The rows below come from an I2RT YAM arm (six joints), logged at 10 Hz.
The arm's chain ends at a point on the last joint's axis. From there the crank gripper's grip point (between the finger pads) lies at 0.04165 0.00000 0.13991 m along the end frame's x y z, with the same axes.
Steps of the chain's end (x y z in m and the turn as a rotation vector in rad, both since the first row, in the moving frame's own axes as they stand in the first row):
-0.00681 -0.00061 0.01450 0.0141 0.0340 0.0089
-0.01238 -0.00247 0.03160 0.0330 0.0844 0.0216
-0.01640 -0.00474 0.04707 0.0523 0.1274 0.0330
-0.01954 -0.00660 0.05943 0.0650 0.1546 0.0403
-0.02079 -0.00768 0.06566 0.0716 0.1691 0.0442
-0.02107 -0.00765 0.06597 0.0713 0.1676 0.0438
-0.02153 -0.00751 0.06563 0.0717 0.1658 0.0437
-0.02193 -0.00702 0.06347 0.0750 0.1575 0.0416
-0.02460 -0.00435 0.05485 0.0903 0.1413 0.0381
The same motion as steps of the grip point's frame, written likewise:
-0.00207 -0.00218 0.01299 0.0141 0.0340 0.0089
-0.00070 -0.00600 0.02753 0.0330 0.0844 0.0216
0.00113 -0.01023 0.04049 0.0523 0.1274 0.0330
0.00164 -0.01334 0.05111 0.0650 0.1546 0.0403
0.00231 -0.01504 0.05637 0.0716 0.1691 0.0442
0.00184 -0.01499 0.05678 0.0713 0.1676 0.0438
0.00114 -0.01492 0.05655 0.0717 0.1658 0.0437
-0.00035 -0.01503 0.05489 0.0750 0.1575 0.0416
-0.00513 -0.01470 0.04710 0.0903 0.1413 0.0381

